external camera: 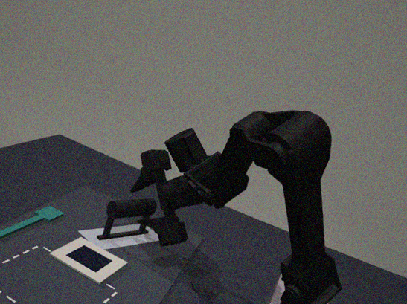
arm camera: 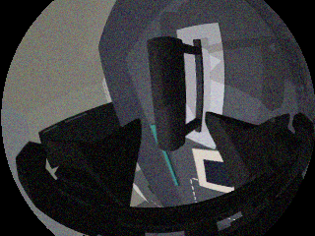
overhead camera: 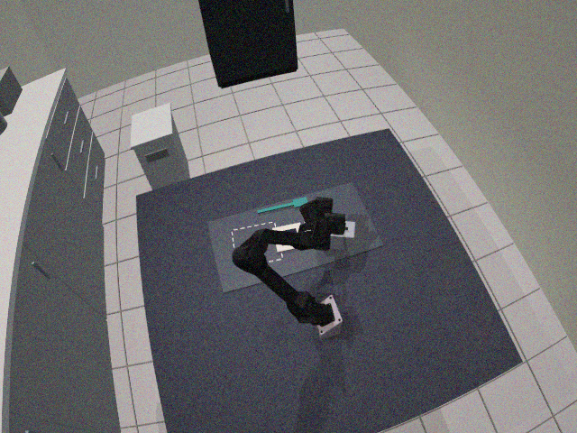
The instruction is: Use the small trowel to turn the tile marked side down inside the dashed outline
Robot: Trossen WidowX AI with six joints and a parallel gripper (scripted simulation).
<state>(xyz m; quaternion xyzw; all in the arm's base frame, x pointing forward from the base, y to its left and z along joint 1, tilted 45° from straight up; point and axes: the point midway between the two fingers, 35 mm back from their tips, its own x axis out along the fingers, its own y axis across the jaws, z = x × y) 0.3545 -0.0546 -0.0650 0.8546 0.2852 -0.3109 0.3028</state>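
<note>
The trowel is 2 cm ahead of my gripper tip and 5 cm below it. The rest, counted from my gripper tip: teal flat tool (16 cm ahead, 11 cm to the left, 8 cm below); then tile (1 cm ahead, 14 cm to the left, 8 cm below).
</note>
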